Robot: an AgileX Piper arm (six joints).
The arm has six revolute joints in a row. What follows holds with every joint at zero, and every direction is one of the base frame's. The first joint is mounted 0.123 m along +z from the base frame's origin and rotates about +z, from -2.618 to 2.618 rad. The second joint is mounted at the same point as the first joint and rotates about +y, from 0 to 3.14 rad. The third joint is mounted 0.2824 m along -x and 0.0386 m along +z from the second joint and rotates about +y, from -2.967 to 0 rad. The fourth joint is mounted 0.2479 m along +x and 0.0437 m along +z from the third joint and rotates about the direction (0.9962, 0, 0.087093), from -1.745 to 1.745 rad. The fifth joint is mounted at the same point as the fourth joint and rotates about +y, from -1.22 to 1.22 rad. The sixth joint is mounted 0.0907 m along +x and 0.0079 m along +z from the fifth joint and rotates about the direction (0.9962, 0, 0.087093), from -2.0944 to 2.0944 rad. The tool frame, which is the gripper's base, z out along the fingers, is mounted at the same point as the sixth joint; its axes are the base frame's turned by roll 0, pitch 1.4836 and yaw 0 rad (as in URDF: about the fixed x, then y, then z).
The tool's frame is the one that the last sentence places.
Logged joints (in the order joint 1, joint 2, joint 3, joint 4, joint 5, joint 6), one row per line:
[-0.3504, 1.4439, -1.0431, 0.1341, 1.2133, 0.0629]
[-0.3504, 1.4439, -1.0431, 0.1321, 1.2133, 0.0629]
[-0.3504, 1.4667, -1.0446, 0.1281, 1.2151, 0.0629]
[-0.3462, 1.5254, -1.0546, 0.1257, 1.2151, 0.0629]
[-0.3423, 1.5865, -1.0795, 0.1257, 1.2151, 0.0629]
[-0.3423, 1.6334, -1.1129, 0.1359, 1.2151, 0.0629]
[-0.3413, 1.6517, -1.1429, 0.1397, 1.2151, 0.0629]
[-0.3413, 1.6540, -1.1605, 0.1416, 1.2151, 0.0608]
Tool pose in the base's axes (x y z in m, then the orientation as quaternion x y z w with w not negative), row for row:
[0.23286, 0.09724, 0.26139, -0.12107, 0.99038, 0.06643, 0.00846]
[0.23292, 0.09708, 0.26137, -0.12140, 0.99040, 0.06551, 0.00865]
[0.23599, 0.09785, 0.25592, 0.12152, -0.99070, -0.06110, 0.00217]
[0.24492, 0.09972, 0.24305, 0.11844, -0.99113, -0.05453, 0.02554]
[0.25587, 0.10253, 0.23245, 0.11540, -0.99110, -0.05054, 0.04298]
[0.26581, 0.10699, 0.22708, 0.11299, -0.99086, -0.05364, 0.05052]
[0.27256, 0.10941, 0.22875, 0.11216, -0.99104, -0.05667, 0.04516]
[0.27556, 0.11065, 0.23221, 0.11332, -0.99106, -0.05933, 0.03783]
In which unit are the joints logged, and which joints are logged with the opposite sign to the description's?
The joints are logged in radians. Opposite sign: joint 1.
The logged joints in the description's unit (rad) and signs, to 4 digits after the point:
[0.3504, 1.4439, -1.0431, 0.1341, 1.2133, 0.0629]
[0.3504, 1.4439, -1.0431, 0.1321, 1.2133, 0.0629]
[0.3504, 1.4667, -1.0446, 0.1281, 1.2151, 0.0629]
[0.3462, 1.5254, -1.0546, 0.1257, 1.2151, 0.0629]
[0.3423, 1.5865, -1.0795, 0.1257, 1.2151, 0.0629]
[0.3423, 1.6334, -1.1129, 0.1359, 1.2151, 0.0629]
[0.3413, 1.6517, -1.1429, 0.1397, 1.2151, 0.0629]
[0.3413, 1.6540, -1.1605, 0.1416, 1.2151, 0.0608]

